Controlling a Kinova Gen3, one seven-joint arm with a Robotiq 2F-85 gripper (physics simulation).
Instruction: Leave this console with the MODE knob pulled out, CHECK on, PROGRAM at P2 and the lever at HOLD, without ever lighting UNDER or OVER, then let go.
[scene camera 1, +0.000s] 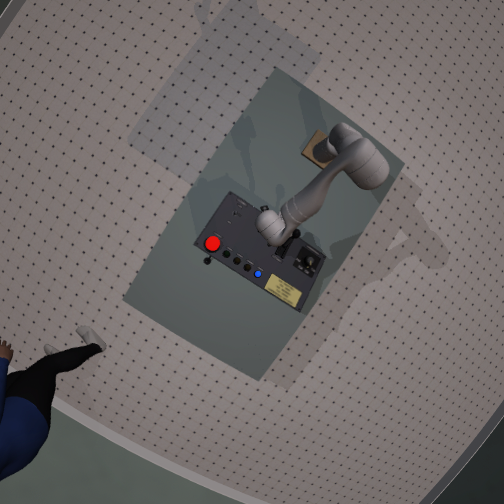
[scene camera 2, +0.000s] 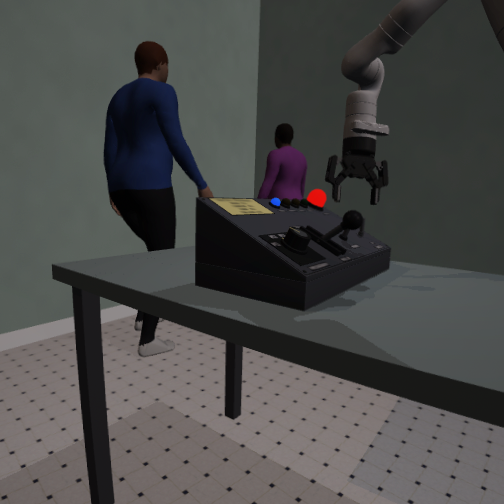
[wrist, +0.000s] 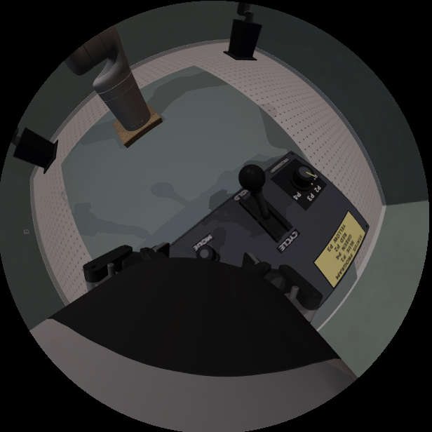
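Note:
The dark sloped console (scene camera 1: 250, 225) (scene camera 2: 240, 250) stands on the table. My gripper (scene camera 2: 356, 196) (wrist: 205, 256) is open and empty above it; in the wrist view the MODE knob (wrist: 205, 252) shows between its fingers. The black ball lever (scene camera 1: 296, 233) (scene camera 2: 352, 220) (wrist: 251, 177) leans toward the HOLD side of its slot. The PROGRAM knob (scene camera 1: 310, 261) (scene camera 2: 297, 239) (wrist: 303, 175) has its pointer near P1; the small print is hard to read. A blue lamp (scene camera 1: 258, 274) (scene camera 2: 275, 202) and the big red dome (scene camera 1: 212, 243) (scene camera 2: 316, 198) are lit. Several lamps beside the blue one are dark. I cannot read the CHECK switch.
A yellow placard (scene camera 1: 283, 290) (scene camera 2: 241, 206) (wrist: 341, 249) lies on the console. My arm's wooden base plate (scene camera 1: 311, 151) (wrist: 128, 139) is on the table (scene camera 1: 200, 310) (scene camera 2: 125, 272). A person in blue (scene camera 2: 142, 135) and one in purple (scene camera 2: 287, 172) stand beyond the table.

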